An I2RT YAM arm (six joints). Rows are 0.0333 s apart.
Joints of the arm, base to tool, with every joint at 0 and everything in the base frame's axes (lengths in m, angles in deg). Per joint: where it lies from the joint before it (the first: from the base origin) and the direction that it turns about. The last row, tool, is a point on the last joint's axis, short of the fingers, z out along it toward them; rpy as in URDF.
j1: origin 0.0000 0.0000 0.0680 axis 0 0 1
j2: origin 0.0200 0.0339 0.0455 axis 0 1 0
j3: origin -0.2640 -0.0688 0.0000 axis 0 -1 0
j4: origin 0.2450 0.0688 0.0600 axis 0 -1 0
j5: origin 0.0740 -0.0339 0.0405 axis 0 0 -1
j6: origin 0.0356 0.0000 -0.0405 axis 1 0 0
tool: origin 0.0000 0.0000 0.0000 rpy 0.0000 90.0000 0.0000
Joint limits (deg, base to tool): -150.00..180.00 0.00..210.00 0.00..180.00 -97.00..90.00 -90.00..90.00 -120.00..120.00
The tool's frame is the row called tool.
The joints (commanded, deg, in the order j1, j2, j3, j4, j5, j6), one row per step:
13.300, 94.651, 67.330, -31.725, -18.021, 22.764
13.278, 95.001, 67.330, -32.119, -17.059, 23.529
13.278, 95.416, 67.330, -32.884, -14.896, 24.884
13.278, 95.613, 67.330, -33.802, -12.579, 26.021
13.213, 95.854, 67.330, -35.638, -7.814, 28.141
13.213, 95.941, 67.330, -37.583, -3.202, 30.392
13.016, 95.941, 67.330, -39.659, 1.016, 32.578
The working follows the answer.
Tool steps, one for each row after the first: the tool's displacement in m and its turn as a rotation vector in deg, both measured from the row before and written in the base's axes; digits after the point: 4 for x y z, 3 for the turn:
0.0003, -0.0007, -0.0025, -0.669, 0.843, -1.139
0.0000, -0.0013, -0.0034, -1.560, 1.227, -2.202
-0.0007, -0.0016, -0.0022, -1.788, 1.001, -2.076
-0.0016, -0.0038, -0.0034, -3.780, 1.628, -4.081
-0.0024, -0.0035, -0.0023, -3.672, 1.446, -3.970
-0.0027, -0.0045, -0.0016, -3.444, 1.371, -3.845

Tool pose at each row, in the base's axes (x y z in m, rotation vector in deg; rounded; the steps above come from the unrounded poses):
0.3304, 0.0894, 0.2250, 5.893, 152.164, 35.978
0.3307, 0.0888, 0.2225, 7.499, 152.916, 34.805
0.3307, 0.0874, 0.2191, 10.402, 153.990, 32.112
0.3300, 0.0858, 0.2169, 13.009, 154.842, 29.105
0.3284, 0.0821, 0.2135, 17.955, 155.981, 22.747
0.3260, 0.0786, 0.2112, 22.714, 156.616, 16.496
0.3233, 0.0741, 0.2096, 27.320, 156.884, 10.541

